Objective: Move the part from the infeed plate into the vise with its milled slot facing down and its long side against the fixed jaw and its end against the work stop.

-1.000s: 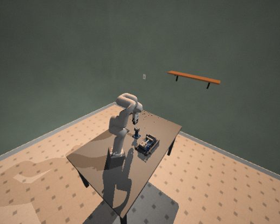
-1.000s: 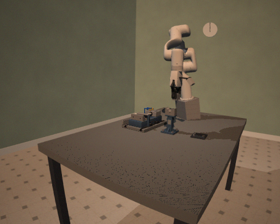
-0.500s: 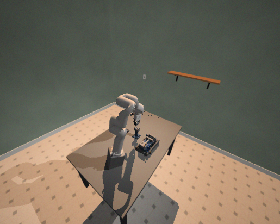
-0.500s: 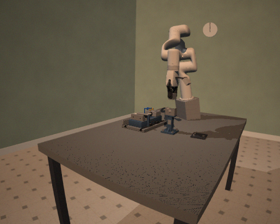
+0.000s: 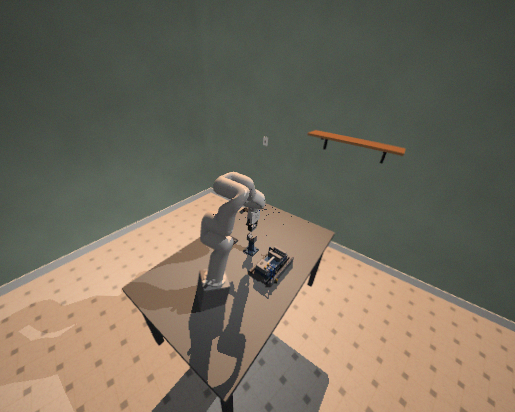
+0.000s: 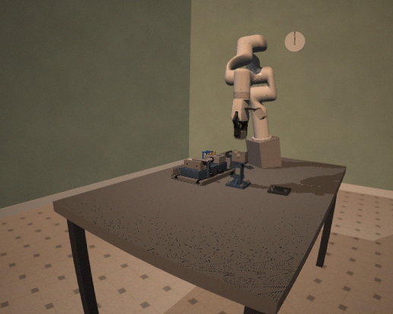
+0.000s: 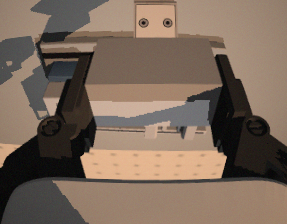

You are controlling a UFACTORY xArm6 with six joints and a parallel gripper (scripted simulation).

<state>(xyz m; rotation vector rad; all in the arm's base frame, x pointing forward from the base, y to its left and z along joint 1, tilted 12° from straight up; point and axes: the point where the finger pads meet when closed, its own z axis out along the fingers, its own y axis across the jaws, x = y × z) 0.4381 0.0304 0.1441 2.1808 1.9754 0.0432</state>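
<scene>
The part is 1 cm to the right of my hand and 1 cm below it. From my hand the other things lie so: air cylinder rod (8 cm behind, 20 cm to the right, 17 cm below); then work stop (2 cm ahead, 17 cm to the right, 16 cm below); then vise base rail (8 cm behind, 30 cm to the right, 21 cm below).
</scene>
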